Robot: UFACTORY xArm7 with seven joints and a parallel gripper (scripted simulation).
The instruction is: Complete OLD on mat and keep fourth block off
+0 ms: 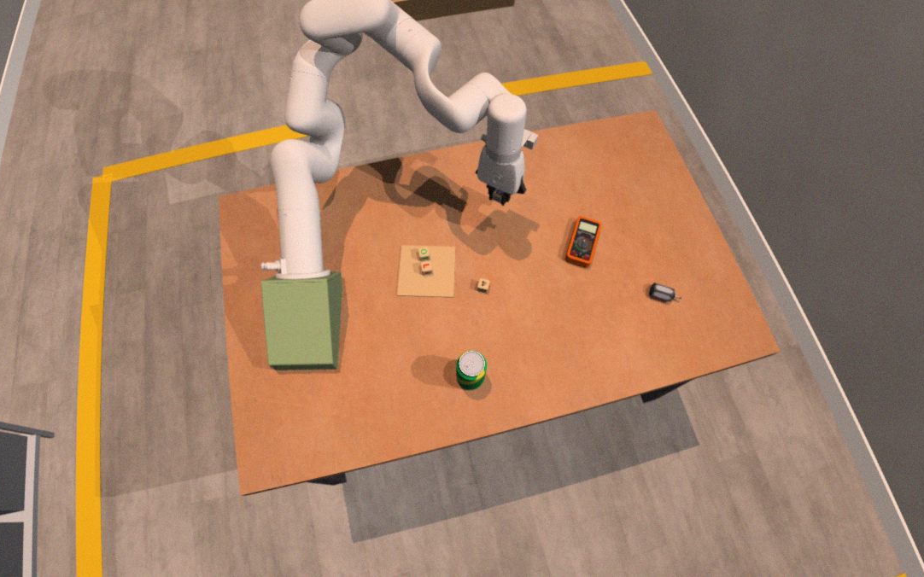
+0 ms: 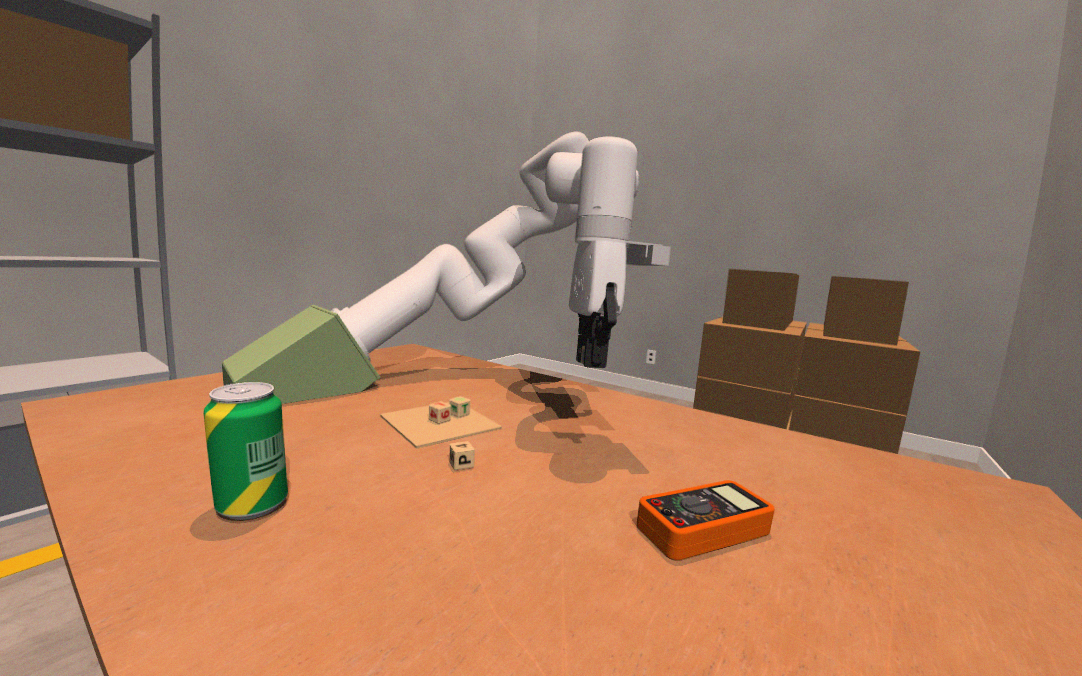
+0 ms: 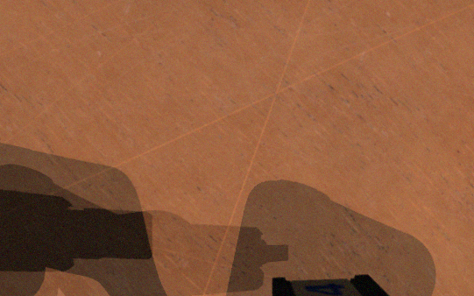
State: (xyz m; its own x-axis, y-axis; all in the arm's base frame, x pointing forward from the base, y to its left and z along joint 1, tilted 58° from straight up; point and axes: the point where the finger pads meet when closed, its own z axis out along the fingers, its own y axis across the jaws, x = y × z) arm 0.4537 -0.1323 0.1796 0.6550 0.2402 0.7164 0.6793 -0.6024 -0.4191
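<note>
My gripper is now 210 mm past the tan mat, 140 mm above it and 90 mm to the left of it. Round my hand: can: 380 mm to the right, 170 mm behind, 70 mm below; block marked p: 170 mm to the right, 120 mm below, 80 mm behind; small dark object: 360 mm ahead, 310 mm to the right, 120 mm below.
</note>
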